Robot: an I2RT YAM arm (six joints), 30 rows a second.
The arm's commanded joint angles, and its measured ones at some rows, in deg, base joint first. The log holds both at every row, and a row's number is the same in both.
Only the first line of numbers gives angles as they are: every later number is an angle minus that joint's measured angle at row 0.
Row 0, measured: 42.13, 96.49, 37.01, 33.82, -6.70, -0.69
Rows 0 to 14, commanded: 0.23, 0.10, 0.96, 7.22, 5.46, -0.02; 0.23, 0.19, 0.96, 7.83, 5.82, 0.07; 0.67, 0.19, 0.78, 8.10, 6.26, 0.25; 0.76, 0.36, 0.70, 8.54, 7.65, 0.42; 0.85, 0.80, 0.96, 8.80, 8.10, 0.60; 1.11, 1.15, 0.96, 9.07, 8.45, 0.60; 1.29, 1.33, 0.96, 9.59, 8.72, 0.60; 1.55, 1.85, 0.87, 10.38, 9.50, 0.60; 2.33, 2.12, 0.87, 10.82, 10.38, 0.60; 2.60, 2.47, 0.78, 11.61, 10.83, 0.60; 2.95, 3.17, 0.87, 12.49, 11.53, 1.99; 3.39, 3.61, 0.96, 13.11, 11.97, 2.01; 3.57, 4.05, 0.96, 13.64, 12.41, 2.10; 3.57, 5.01, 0.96, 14.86, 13.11, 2.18; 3.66, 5.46, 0.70, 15.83, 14.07, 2.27
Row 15, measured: 2.80, 3.30, 0.00, 7.78, 9.79, 1.33
